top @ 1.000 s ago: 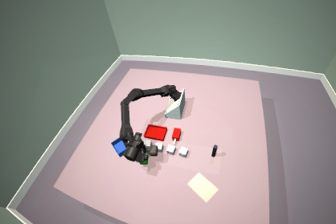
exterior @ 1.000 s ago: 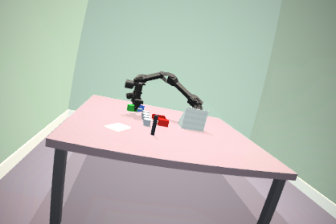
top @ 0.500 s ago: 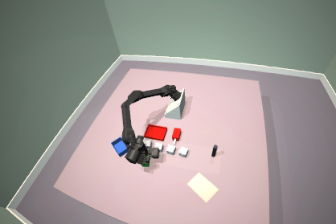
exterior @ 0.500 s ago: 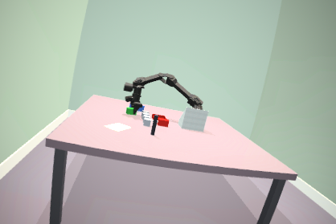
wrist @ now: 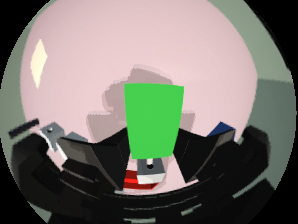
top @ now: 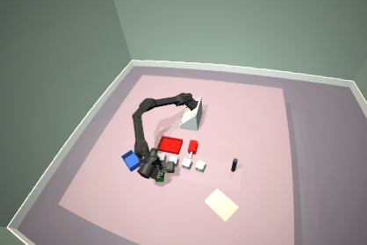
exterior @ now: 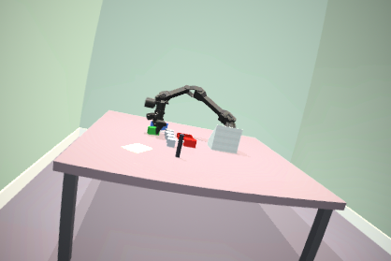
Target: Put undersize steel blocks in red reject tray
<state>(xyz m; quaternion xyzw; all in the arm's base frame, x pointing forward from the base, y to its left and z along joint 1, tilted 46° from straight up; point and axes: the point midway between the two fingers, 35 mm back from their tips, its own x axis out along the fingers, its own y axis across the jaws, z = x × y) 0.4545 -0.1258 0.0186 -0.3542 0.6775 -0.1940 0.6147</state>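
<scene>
My gripper tip is now 1 cm past the green GO gauge and 2 cm below it. Round my gripper tip: blue tray (3 cm behind, 20 cm to the right); small red piece (18 cm behind, 14 cm to the left, 1 cm above); cream sheet (10 cm ahead, 37 cm to the left, 1 cm below).
</scene>
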